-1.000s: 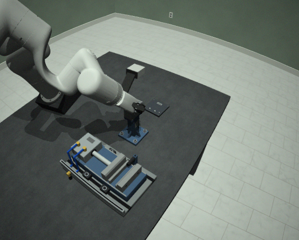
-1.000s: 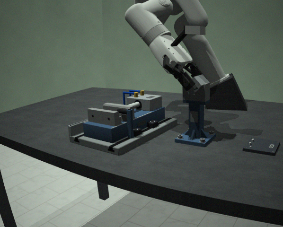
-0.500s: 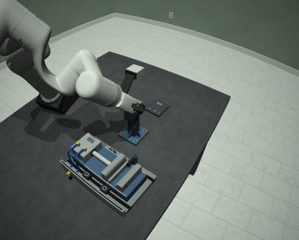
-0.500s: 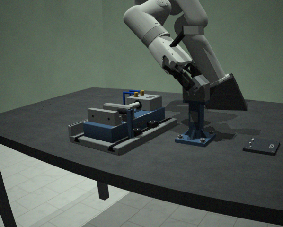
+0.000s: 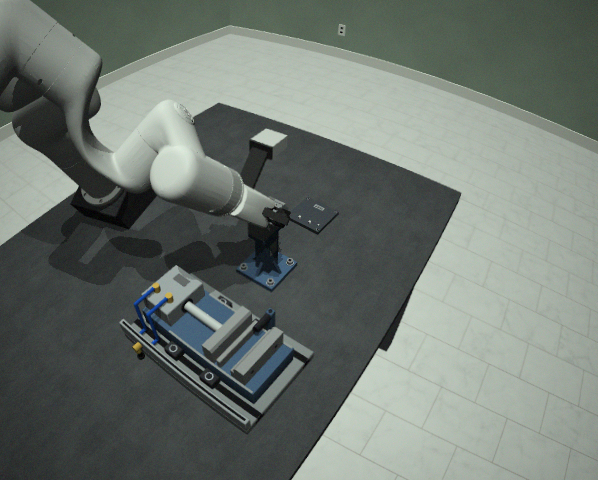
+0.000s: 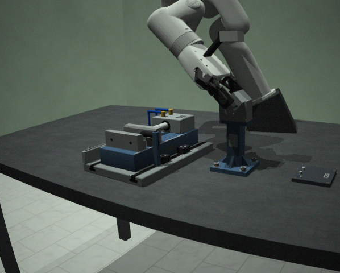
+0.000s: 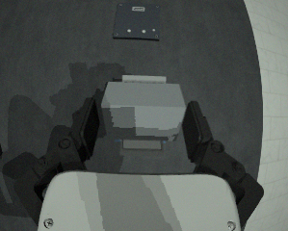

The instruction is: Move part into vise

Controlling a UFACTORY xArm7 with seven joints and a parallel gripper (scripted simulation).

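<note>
Now: hand 10 mm to the right of the part and 10 mm above it. From my hand the other things lie so: work stop (80 mm ahead, 180 mm to the right, 70 mm below); then cylinder rod (10 mm behind, 200 mm to the right, 90 mm below); then blue stand (100 mm below).
</note>
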